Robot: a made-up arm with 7 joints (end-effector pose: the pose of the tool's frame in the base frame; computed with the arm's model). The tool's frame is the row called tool. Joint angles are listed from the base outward.
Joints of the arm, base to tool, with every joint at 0 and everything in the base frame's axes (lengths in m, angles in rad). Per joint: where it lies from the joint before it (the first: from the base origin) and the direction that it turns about. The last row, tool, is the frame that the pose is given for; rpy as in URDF.
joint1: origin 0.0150 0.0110 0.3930 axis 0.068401 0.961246 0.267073
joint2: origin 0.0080 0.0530 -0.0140 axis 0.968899 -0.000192 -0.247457
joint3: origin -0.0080 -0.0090 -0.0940 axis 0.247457 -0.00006 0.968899
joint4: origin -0.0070 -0.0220 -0.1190 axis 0.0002 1 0.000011
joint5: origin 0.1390 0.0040 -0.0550 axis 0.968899 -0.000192 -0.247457
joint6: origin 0.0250 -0.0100 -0.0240 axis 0.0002 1 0.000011
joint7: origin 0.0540 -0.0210 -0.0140 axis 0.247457 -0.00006 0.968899
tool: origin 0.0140 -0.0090 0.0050 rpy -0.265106 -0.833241 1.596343
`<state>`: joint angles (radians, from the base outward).
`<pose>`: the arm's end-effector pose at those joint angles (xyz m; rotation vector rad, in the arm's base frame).
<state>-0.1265 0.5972 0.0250 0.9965 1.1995 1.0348 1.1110</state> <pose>0.0920 0.3303 0.0297 -2.4519 1.3549 0.6594</pose>
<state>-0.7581 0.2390 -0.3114 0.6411 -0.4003 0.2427 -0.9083</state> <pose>0.3676 -0.0468 0.1264 -0.1196 -0.4969 0.3510</pose>
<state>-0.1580 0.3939 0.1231 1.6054 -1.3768 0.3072 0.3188</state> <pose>0.0348 0.1798 -0.0696 1.4103 1.3195 1.9841</pose>
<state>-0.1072 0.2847 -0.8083 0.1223 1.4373 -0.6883 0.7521</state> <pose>0.1152 -0.0770 0.0306 -0.4559 -2.2051 0.2626</pose>
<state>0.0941 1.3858 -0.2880 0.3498 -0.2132 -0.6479 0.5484</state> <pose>0.1835 0.3142 0.1430 0.9952 -1.8106 0.7768</pose>
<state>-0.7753 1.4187 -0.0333 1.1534 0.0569 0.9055 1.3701</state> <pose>0.2284 0.4710 0.3257 -2.1123 0.3600 -0.6987</pose>
